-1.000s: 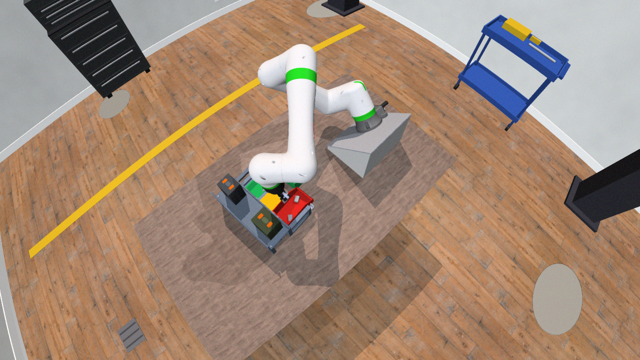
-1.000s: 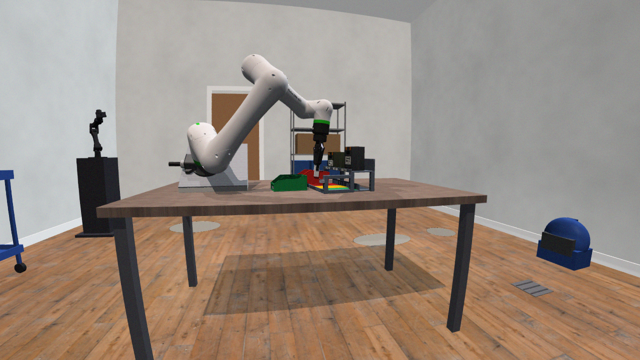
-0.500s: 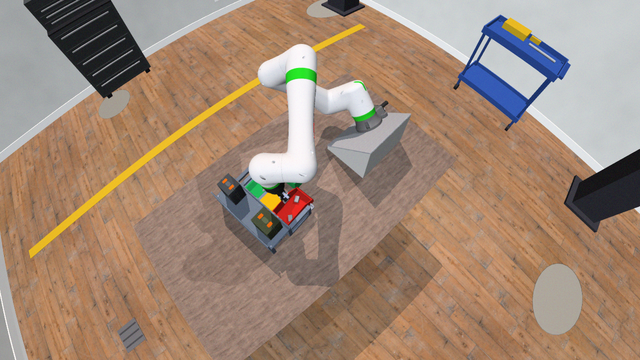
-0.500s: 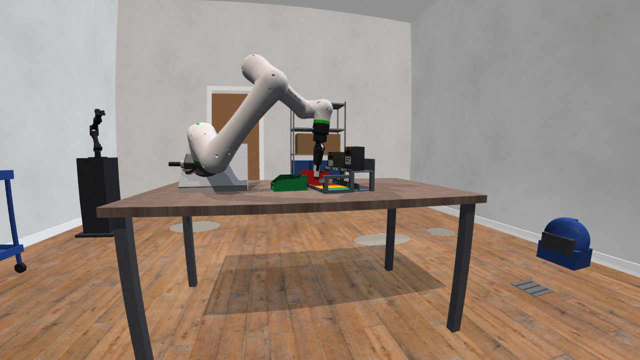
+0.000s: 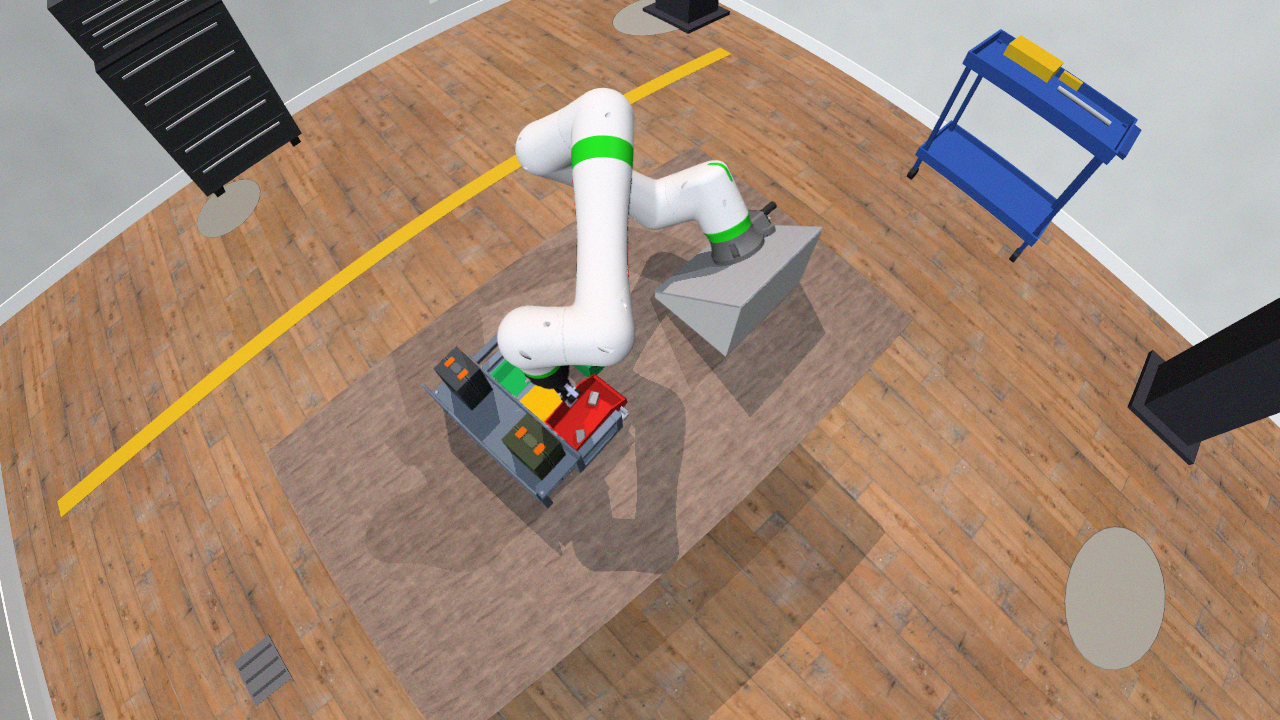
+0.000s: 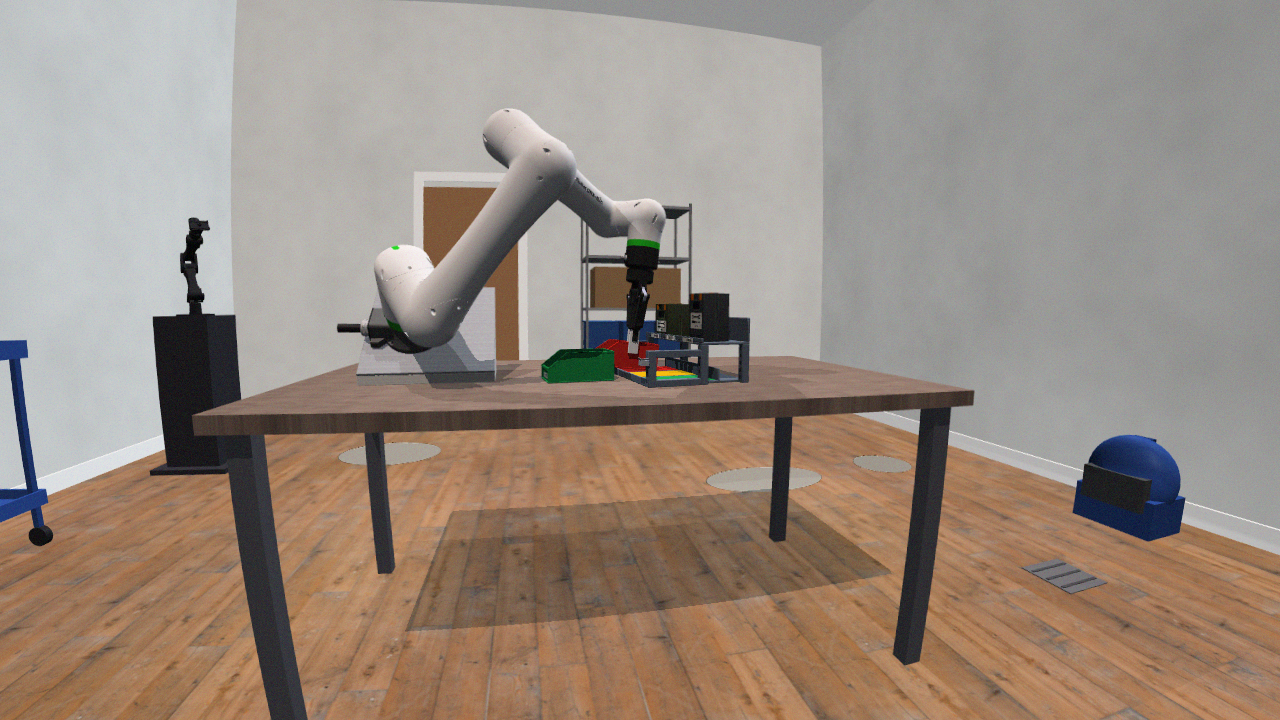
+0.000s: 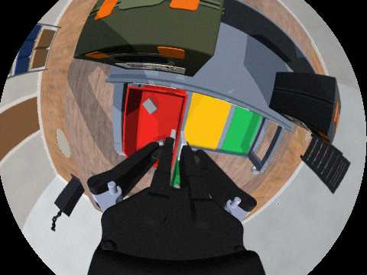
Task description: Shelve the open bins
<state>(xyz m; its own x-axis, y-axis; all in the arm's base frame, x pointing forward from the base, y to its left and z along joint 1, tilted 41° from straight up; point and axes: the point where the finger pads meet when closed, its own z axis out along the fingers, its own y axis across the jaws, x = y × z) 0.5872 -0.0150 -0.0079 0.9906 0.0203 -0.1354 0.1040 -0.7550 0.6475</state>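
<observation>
Right now the red bin is 5 cm to the left of my hand, 4 cm below it and 1 cm behind it. Round my hand: green bin 17 cm behind, 8 cm to the right, 5 cm below.
</observation>
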